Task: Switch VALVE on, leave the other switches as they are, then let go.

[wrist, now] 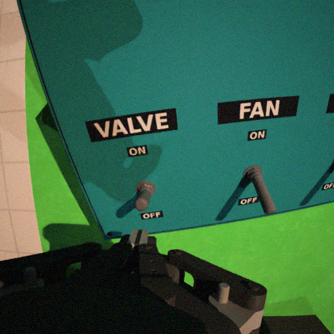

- gripper: 139, 240
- teal switch panel: 189, 107
